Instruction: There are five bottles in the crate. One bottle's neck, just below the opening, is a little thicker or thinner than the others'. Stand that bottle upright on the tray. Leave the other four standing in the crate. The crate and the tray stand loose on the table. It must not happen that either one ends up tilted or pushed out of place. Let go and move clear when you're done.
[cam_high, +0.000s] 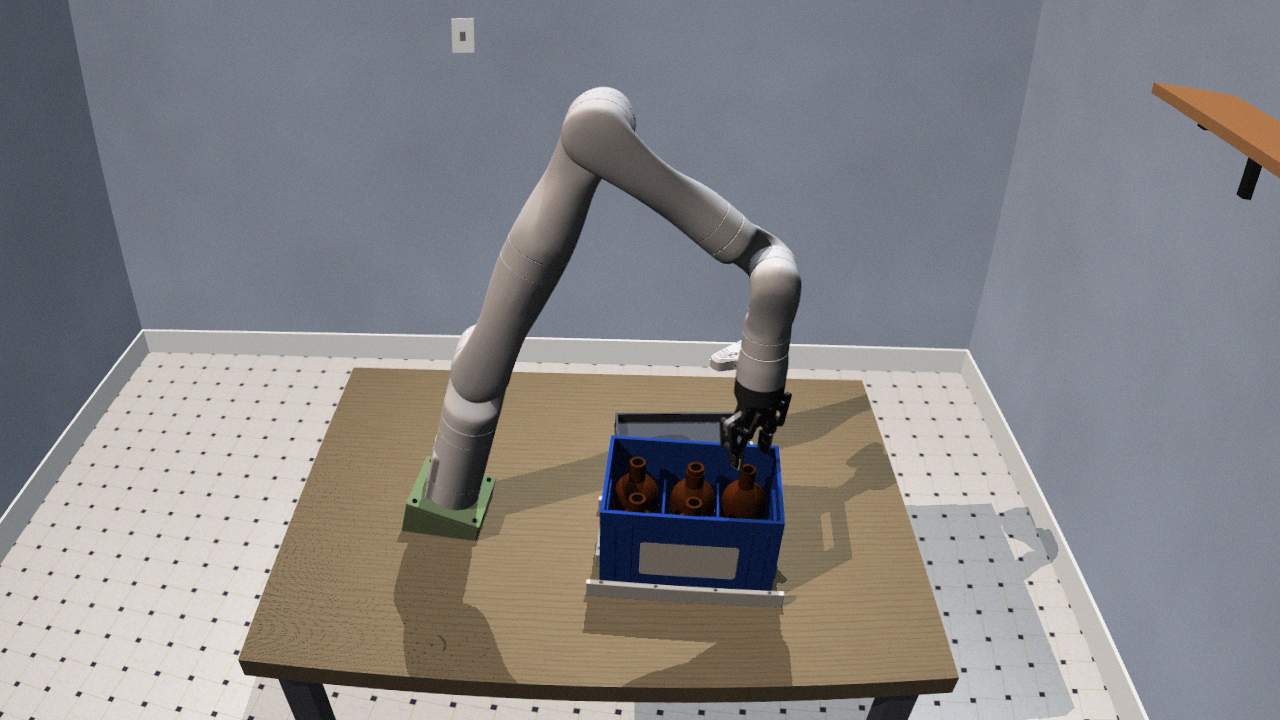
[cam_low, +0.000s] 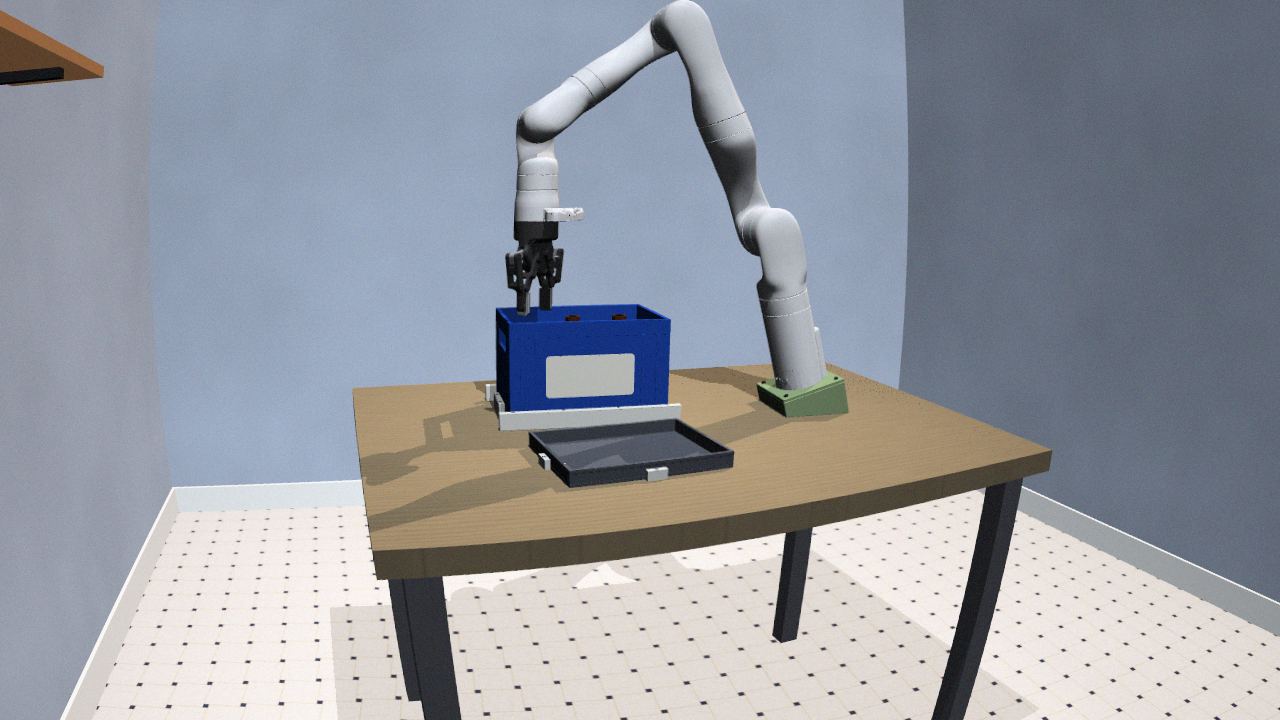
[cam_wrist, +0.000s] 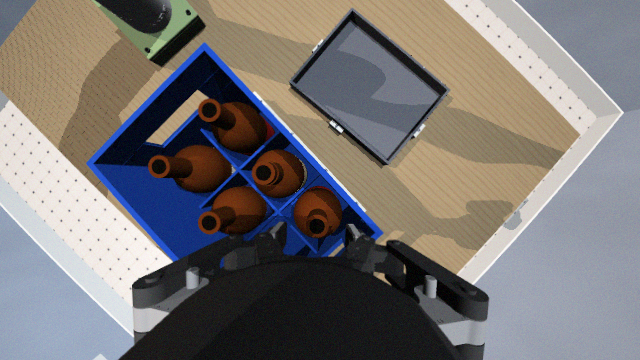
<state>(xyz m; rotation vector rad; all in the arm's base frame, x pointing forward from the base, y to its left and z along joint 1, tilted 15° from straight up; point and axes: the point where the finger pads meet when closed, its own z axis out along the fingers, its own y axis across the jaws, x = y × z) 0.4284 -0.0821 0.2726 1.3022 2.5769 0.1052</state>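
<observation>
Now: hand 120 mm above the blue crate, 90 mm past it and 30 mm to the left of it. Round my hand: dark grey tray (240 mm to the left, 190 mm below, 60 mm behind).
</observation>
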